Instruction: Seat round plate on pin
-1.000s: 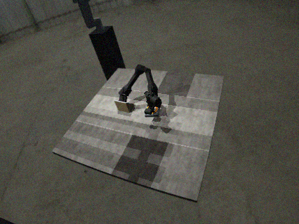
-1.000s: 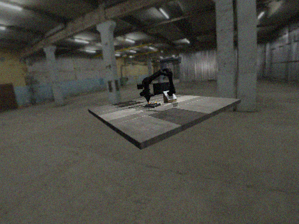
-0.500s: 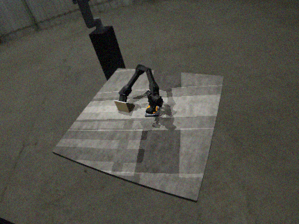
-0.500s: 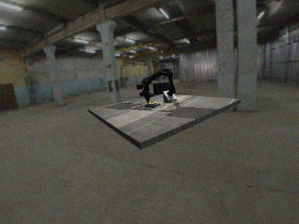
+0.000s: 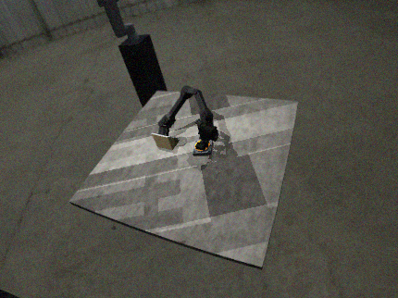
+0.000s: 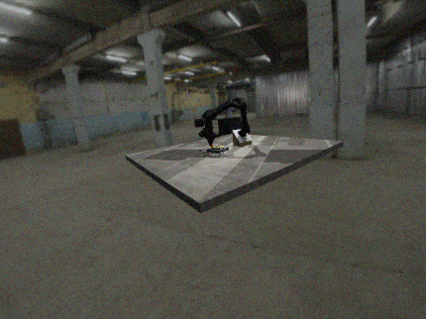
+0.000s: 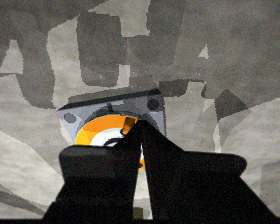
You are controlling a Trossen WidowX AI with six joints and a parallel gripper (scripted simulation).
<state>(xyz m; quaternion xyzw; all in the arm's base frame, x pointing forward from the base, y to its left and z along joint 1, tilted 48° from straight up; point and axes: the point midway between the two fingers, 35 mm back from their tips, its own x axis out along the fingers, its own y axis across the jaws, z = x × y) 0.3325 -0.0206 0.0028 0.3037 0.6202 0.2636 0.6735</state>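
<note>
My gripper tip is 30 mm past the round plate, 20 mm to the right of it and 10 mm above it. From my gripper tip the other things lie so: base: 50 mm behind, 20 mm to the left, 20 mm below.
</note>
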